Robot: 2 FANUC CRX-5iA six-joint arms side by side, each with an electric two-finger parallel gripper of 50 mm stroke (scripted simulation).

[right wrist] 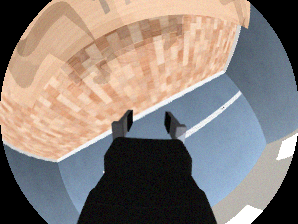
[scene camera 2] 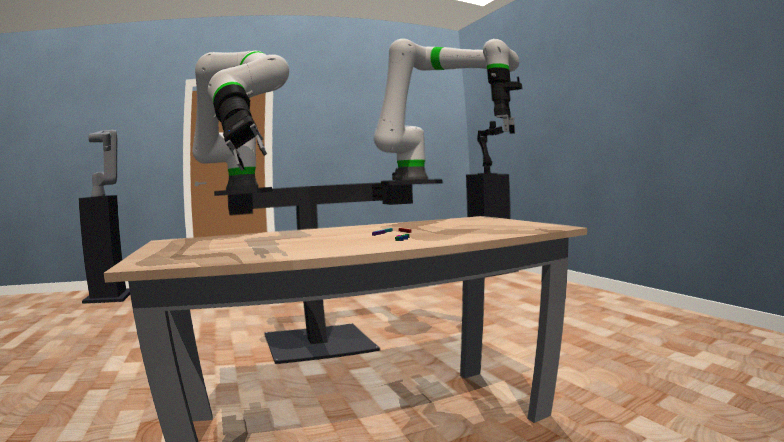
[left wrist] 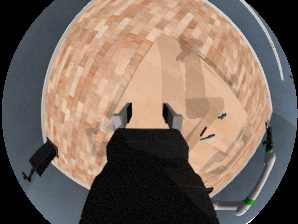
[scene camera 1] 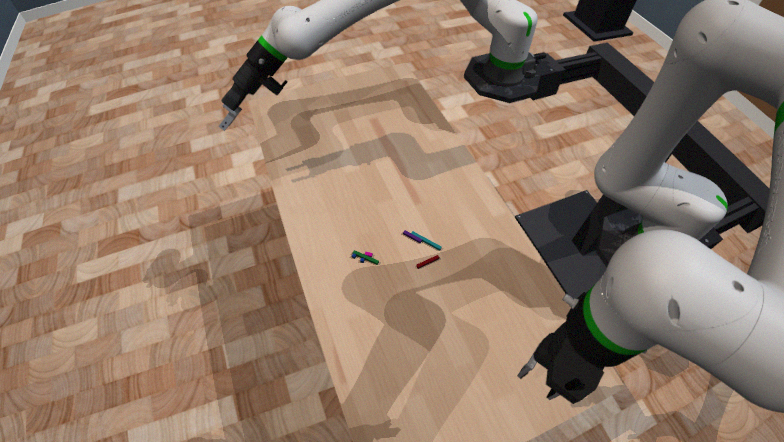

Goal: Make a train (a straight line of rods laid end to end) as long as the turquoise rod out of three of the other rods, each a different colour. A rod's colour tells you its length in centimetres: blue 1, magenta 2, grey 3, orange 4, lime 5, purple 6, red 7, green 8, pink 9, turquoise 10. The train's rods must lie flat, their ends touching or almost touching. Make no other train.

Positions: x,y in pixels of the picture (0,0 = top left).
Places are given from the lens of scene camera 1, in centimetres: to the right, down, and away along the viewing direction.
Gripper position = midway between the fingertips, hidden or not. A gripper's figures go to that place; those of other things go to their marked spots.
left gripper [scene camera 1: 536,383]: 24, 27, 66
right gripper [scene camera 1: 223,126]: -50, -28, 117
black beam [scene camera 1: 699,151]: 103, -23, 125
